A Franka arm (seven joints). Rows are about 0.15 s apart.
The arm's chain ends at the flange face. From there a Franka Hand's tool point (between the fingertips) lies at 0.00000 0.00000 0.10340 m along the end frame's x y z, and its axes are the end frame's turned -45 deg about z.
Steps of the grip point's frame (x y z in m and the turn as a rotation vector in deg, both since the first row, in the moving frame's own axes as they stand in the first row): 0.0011 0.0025 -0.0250 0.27 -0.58 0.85; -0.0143 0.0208 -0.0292 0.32 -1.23 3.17; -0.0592 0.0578 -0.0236 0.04 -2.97 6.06; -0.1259 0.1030 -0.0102 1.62 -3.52 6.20; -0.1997 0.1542 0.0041 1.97 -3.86 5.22; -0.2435 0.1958 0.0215 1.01 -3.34 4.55; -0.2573 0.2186 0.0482 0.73 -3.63 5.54; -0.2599 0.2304 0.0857 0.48 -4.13 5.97; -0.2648 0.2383 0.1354 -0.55 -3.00 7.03
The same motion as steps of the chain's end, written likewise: 0.0036 0.0006 -0.0250 -0.22 -0.60 0.85; 0.0066 0.0237 -0.0292 -0.64 -1.10 3.17; 0.0030 0.0792 -0.0235 -2.07 -2.13 6.06; -0.0095 0.1598 -0.0100 -1.34 -3.63 6.20; -0.0246 0.2482 0.0044 -1.34 -4.12 5.22; -0.0281 0.3079 0.0217 -1.65 -3.08 4.55; -0.0216 0.3331 0.0484 -2.05 -3.08 5.54; -0.0148 0.3424 0.0860 -2.58 -3.26 5.97; -0.0153 0.3514 0.1355 -2.51 -1.73 7.03
